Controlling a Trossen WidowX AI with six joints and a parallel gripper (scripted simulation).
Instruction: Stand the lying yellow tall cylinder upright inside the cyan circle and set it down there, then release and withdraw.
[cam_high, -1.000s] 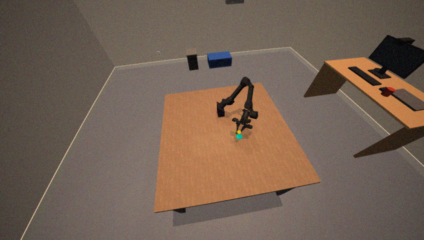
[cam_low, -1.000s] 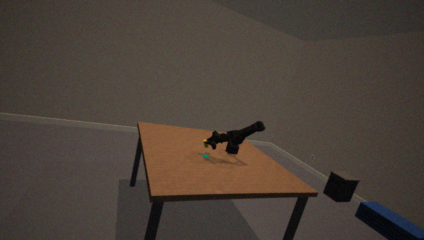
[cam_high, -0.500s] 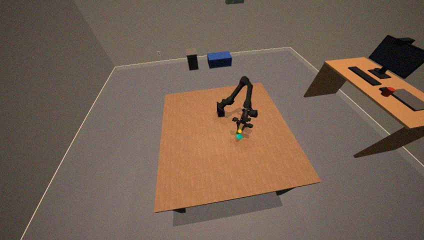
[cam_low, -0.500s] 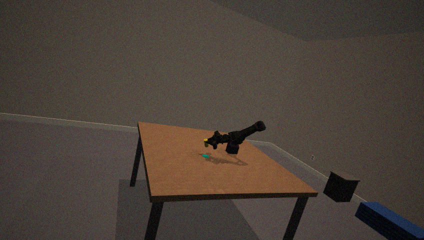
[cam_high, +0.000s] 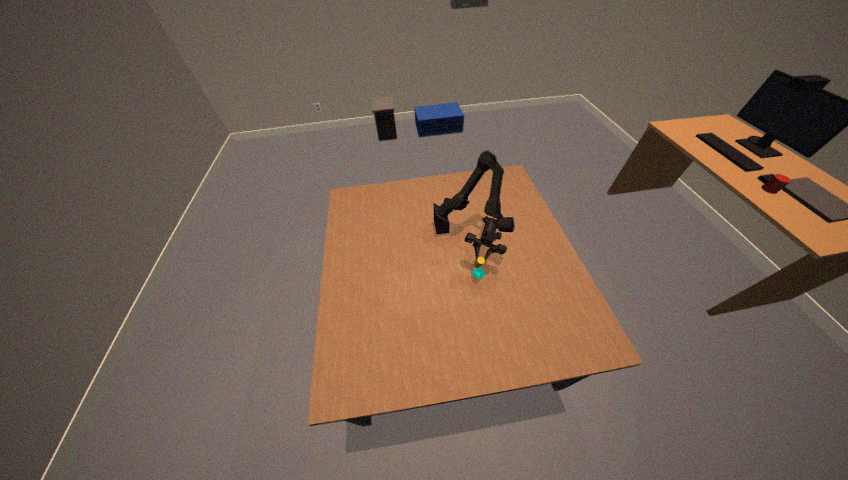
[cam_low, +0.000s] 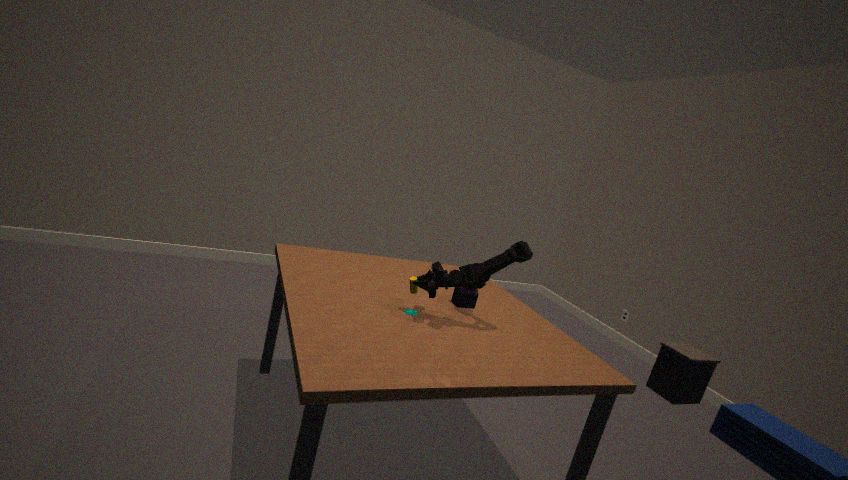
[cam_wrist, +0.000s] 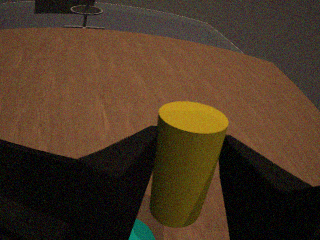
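My gripper tip is now 2 cm past the cyan circle, 1 cm to the right of it and 14 cm above it. Also, from my gripper tip: yellow tall cylinder (1 cm behind, 2 cm below).
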